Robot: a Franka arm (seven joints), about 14 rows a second.
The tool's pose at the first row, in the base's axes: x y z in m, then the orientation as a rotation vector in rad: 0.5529 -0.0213 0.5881 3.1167 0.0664 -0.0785
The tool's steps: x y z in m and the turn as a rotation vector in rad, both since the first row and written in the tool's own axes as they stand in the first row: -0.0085 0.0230 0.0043 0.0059 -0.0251 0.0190; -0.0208 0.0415 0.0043 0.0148 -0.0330 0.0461; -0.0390 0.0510 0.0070 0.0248 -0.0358 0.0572; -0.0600 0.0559 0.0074 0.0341 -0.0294 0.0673; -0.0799 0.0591 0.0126 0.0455 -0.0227 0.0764; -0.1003 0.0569 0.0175 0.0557 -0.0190 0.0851; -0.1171 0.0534 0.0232 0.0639 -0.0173 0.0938; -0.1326 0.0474 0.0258 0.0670 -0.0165 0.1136; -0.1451 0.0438 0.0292 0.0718 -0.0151 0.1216; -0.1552 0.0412 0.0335 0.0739 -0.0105 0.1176; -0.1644 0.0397 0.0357 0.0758 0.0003 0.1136; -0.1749 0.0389 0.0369 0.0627 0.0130 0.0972; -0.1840 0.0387 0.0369 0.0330 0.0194 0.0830
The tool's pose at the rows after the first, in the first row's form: 0.5452 -0.0447 0.5847 3.1209 0.0362 -0.1176; 0.5337 -0.0637 0.5858 3.1286 -0.0067 -0.1301; 0.5158 -0.0740 0.5842 3.1380 -0.0246 -0.1350; 0.4951 -0.0798 0.5850 -3.1303 0.0406 0.1247; 0.4751 -0.0840 0.5809 -3.1191 0.0549 0.1140; 0.4544 -0.0828 0.5770 -3.1090 0.0686 0.1081; 0.4372 -0.0801 0.5721 -3.1008 0.0822 0.1053; 0.4213 -0.0748 0.5701 -3.0972 0.1130 0.1036; 0.4086 -0.0718 0.5673 -3.0922 0.1253 0.1013; 0.3981 -0.0698 0.5634 -3.0904 0.1191 0.0943; 0.3888 -0.0687 0.5617 -3.0889 0.1127 0.0777; 0.3782 -0.0684 0.5610 -3.1025 0.0869 0.0582; 0.3691 -0.0686 0.5615 -3.1324 0.0642 0.0480
